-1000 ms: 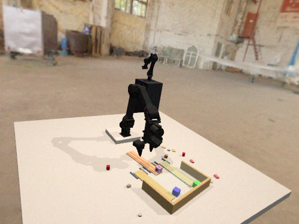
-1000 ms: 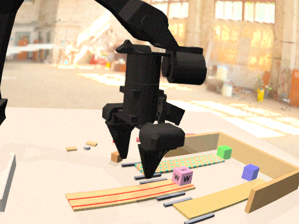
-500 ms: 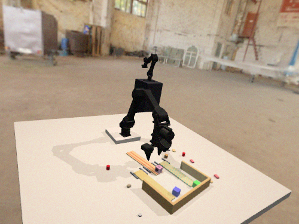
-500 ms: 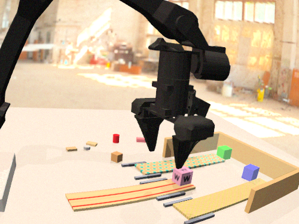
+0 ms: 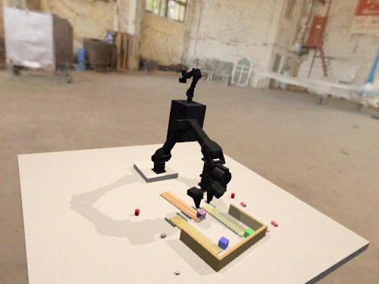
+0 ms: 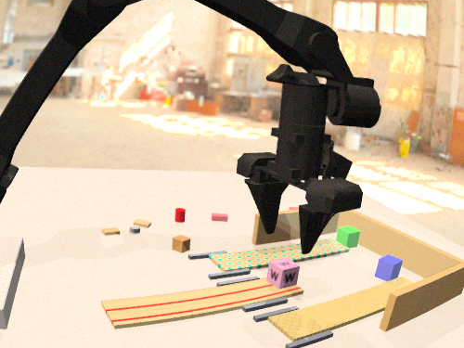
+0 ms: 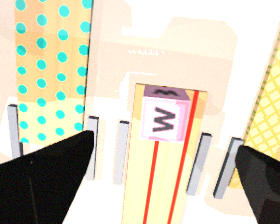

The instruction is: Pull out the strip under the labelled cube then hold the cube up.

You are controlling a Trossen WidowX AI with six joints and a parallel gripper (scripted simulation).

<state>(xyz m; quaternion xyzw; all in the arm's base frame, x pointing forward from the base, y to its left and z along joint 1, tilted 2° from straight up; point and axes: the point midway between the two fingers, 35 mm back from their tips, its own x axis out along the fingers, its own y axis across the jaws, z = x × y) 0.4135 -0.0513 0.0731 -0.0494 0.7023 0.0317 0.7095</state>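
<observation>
Now: gripper tip 15 cm to the right of the orange cube, 9 cm past it and 6 cm above it.
</observation>
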